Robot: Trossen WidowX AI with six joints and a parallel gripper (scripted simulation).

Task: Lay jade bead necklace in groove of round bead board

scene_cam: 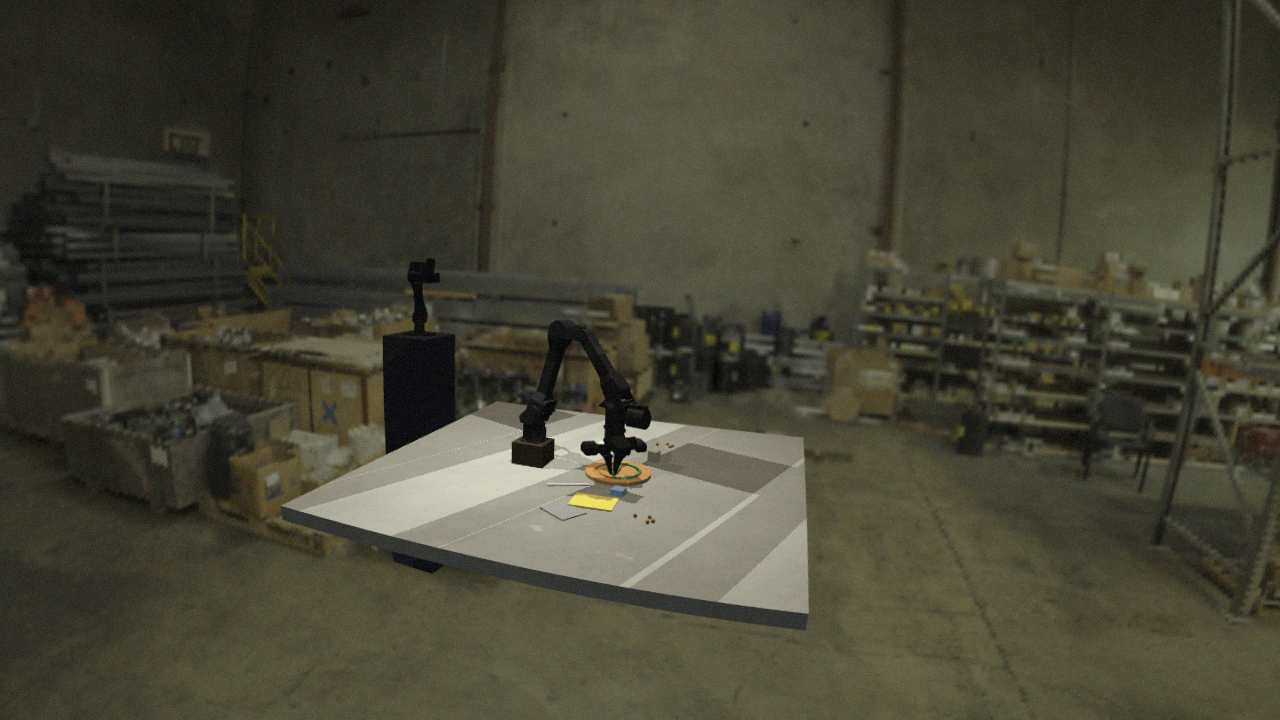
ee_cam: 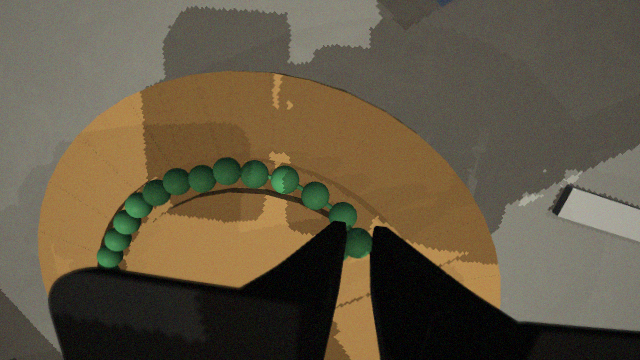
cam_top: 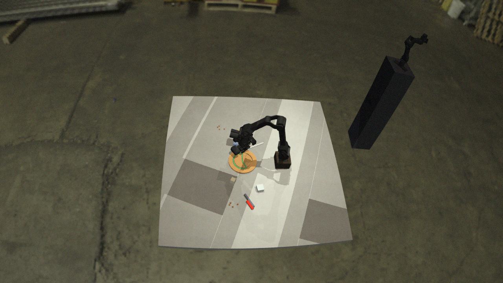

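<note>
The blue block is 50 mm ahead of my gripper tip, 90 mm to the right of it and 10 mm below it. Also, from my gripper tip: yellow pad 10 mm ahead, 180 mm to the right, 20 mm below; white strip 100 mm behind, 90 mm to the right, 20 mm below; cream cube 60 mm ahead, 240 mm to the left.
</note>
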